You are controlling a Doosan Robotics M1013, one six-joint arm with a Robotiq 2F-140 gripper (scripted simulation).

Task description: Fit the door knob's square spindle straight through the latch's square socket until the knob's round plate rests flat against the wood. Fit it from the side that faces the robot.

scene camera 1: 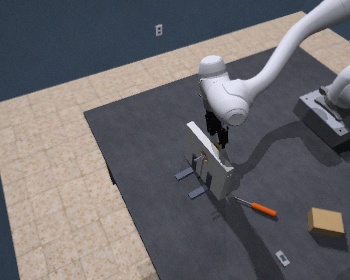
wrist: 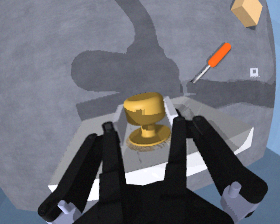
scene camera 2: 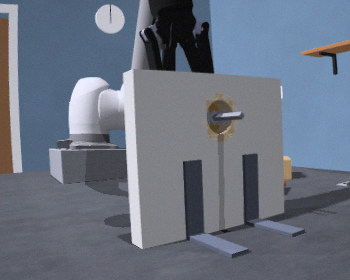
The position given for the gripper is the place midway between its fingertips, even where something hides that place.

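Observation:
There's a white wooden panel (wrist: 142, 165) here, and a cardboard box (scene camera 1: 320, 221) as well. The gripper's in sight too, that's the gripper (wrist: 144, 109).

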